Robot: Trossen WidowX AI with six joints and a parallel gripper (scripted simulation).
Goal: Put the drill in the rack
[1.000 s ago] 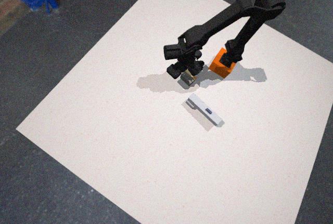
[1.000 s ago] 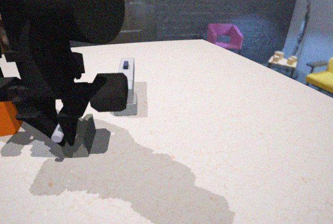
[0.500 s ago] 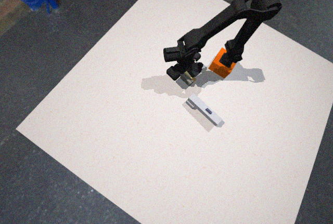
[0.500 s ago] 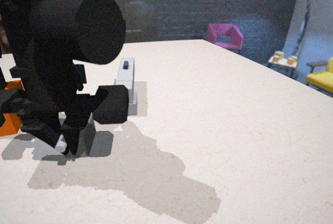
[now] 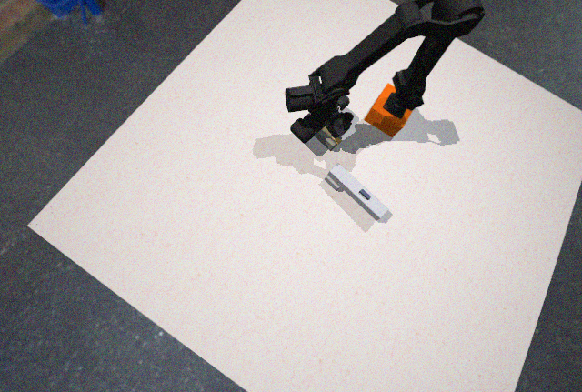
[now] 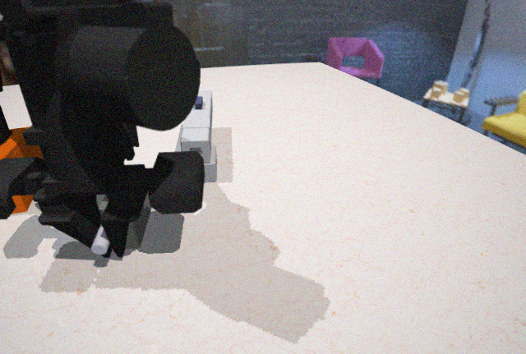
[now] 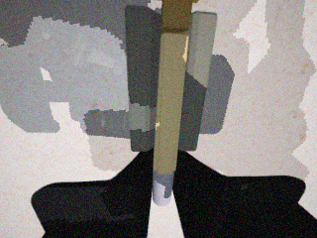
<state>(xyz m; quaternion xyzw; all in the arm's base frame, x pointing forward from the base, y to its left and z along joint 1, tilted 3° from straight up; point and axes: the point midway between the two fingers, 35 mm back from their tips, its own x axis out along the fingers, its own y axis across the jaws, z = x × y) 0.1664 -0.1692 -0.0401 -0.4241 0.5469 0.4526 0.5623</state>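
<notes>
My gripper tip is 10 mm short of the drill, 40 mm to the right of it and 40 mm below it. From my gripper tip the other things lie so: grey v-notched rack (10 mm ahead, 50 mm to the left, 10 mm above); dark key (130 mm ahead, 220 mm to the left, 40 mm above).
</notes>
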